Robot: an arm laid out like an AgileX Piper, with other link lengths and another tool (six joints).
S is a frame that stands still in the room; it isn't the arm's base.
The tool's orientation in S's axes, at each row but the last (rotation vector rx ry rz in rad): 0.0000, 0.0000, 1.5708; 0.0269, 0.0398, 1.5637; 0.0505, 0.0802, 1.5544; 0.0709, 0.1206, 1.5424; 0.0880, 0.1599, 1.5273; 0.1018, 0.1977, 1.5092; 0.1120, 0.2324, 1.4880; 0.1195, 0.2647, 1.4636; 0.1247, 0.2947, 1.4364; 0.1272, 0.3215, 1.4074
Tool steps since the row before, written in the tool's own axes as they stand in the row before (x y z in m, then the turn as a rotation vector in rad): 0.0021, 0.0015, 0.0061, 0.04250, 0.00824, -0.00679; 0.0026, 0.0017, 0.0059, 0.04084, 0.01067, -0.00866; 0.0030, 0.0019, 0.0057, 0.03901, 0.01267, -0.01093; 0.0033, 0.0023, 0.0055, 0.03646, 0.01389, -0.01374; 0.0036, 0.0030, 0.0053, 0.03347, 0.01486, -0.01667; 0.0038, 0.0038, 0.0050, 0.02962, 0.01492, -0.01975; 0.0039, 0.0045, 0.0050, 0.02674, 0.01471, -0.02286; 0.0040, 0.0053, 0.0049, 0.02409, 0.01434, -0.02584; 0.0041, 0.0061, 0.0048, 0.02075, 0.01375, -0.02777; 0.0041, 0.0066, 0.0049, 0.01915, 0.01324, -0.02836
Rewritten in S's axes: -0.0015, 0.0021, 0.0061, -0.00824, 0.04250, -0.00679; -0.0014, 0.0027, 0.0059, -0.01076, 0.04084, -0.00854; -0.0014, 0.0031, 0.0058, -0.01297, 0.03900, -0.01060; -0.0015, 0.0035, 0.0056, -0.01458, 0.03640, -0.01315; -0.0020, 0.0039, 0.0055, -0.01611, 0.03334, -0.01575; -0.0026, 0.0043, 0.0054, -0.01696, 0.02933, -0.01850; -0.0030, 0.0046, 0.0055, -0.01763, 0.02624, -0.02132; -0.0036, 0.0049, 0.0056, -0.01824, 0.02333, -0.02401; -0.0041, 0.0053, 0.0057, -0.01856, 0.01978, -0.02559; -0.0043, 0.0056, 0.0059, -0.01845, 0.01807, -0.02606
